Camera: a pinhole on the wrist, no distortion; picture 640 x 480 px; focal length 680.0 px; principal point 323.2 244.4 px. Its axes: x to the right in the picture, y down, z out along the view. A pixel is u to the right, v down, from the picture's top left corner.
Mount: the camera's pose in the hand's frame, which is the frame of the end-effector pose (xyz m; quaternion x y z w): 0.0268 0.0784 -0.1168 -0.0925 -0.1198 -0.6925 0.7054
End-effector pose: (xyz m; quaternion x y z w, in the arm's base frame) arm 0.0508 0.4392 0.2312 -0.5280 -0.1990 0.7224 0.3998
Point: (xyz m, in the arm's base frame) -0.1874 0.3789 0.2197
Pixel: 416 192
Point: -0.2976 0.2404 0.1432
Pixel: 152 137
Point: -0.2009 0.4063 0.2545
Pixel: 497 199
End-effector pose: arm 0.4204 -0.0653 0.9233 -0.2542 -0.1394 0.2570 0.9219
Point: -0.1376 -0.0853 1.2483
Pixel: outside the picture
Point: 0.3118 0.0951 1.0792
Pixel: 535 250
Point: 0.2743 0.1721 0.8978
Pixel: 112 223
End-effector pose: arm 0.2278 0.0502 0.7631 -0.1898 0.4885 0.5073 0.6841
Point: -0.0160 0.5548 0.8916
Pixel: 31 428
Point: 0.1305 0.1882 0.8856
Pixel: 265 102
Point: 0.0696 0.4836 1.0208
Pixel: 147 238
